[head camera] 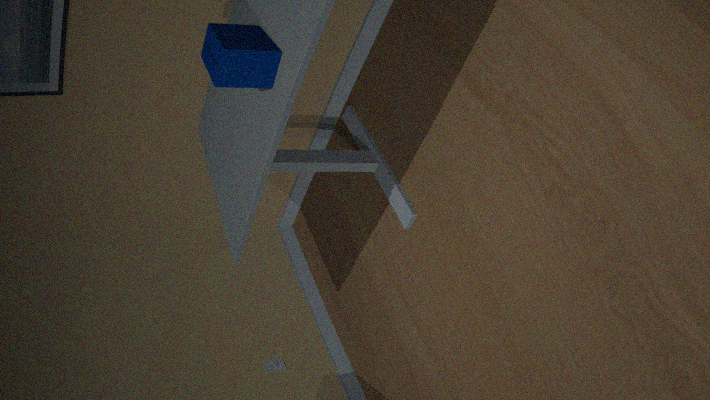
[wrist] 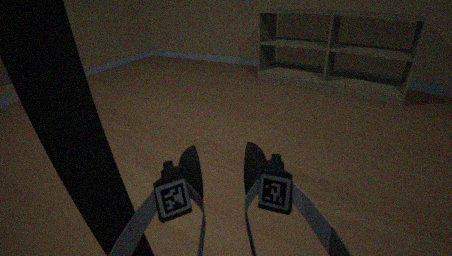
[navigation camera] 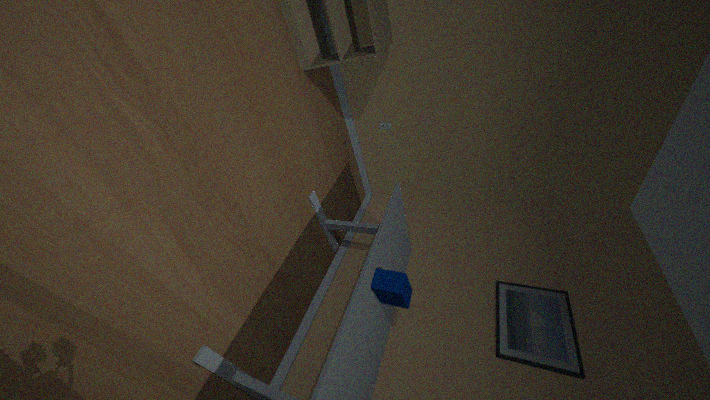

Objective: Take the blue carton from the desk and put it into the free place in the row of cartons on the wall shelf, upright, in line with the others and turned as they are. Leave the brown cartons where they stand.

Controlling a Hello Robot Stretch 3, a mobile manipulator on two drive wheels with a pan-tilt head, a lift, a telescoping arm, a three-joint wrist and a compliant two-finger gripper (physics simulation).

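Frame: origin at the robot's base, x left, y up, z ahead, level; metres.
Seen in the pictures: gripper, fingertip midpoint: (wrist: 222, 162).
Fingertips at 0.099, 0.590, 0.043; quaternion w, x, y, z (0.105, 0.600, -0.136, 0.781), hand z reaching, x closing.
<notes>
A point is followed by its place in that frame, as x, y, z.
The blue carton (head camera: 242, 62) @[-0.462, 0.834, 1.413] (navigation camera: 391, 288) @[-0.478, 0.840, 1.399] stands on the grey-white desk (head camera: 250, 135) @[-0.296, 0.720, 1.660] (navigation camera: 356, 340) @[-0.715, 0.720, 1.224], seen sideways in the head and navigation views. In the head view it is at the upper left; in the navigation view it is right of the lower middle. My gripper (wrist: 222, 162) @[0.099, 0.590, 0.043] is open in the wrist view, with bare floor showing between its fingertips, and it is away from the carton. The wall shelf and the brown cartons do not show in these views.
A low shelf unit (wrist: 328, 47) @[1.406, 0.355, 1.284] (navigation camera: 320, 65) @[0.939, 0.167, 1.652] stands by the wall. A framed picture (head camera: 56, 50) @[-0.737, 1.439, 2.089] (navigation camera: 537, 327) @[-0.791, 1.642, 2.025] hangs above the desk. The desk's legs (head camera: 325, 167) @[-0.234, 0.272, 2.012] (navigation camera: 350, 226) @[-0.257, 0.287, 1.999] reach the floor. A dark post (wrist: 65, 115) crosses the wrist view's left side.
</notes>
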